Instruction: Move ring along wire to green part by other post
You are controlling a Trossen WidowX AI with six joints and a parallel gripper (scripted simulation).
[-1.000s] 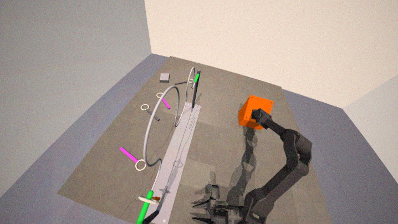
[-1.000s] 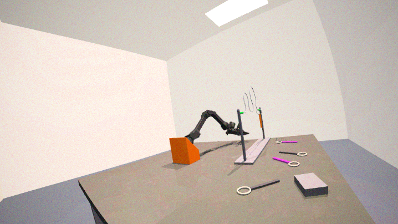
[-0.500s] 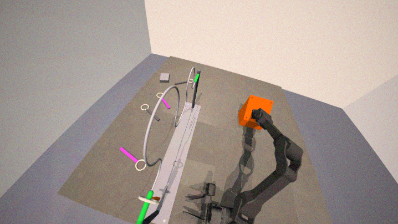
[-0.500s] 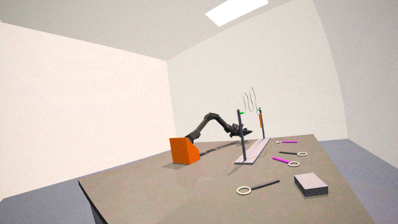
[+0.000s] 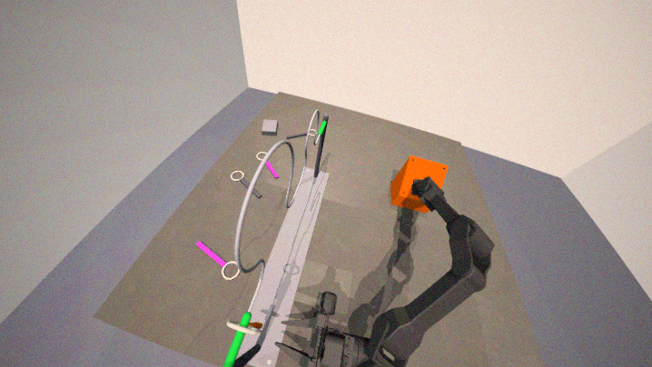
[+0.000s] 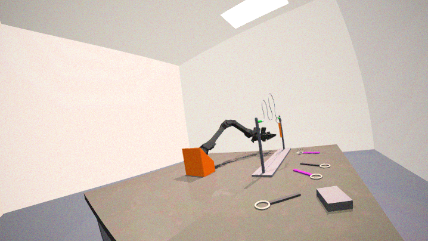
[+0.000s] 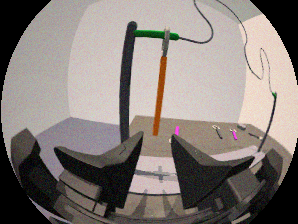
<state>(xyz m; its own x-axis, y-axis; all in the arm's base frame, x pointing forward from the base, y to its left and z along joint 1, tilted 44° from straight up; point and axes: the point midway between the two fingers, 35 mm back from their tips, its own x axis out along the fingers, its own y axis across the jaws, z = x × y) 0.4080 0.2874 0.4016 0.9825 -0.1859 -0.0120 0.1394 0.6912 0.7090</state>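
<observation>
My gripper tip is 40 mm short of the ring with orange handle, 10 mm to the left of it and 80 mm below it. Round my gripper tip: grey block: 240 mm ahead, 810 mm to the right, 130 mm below.
</observation>
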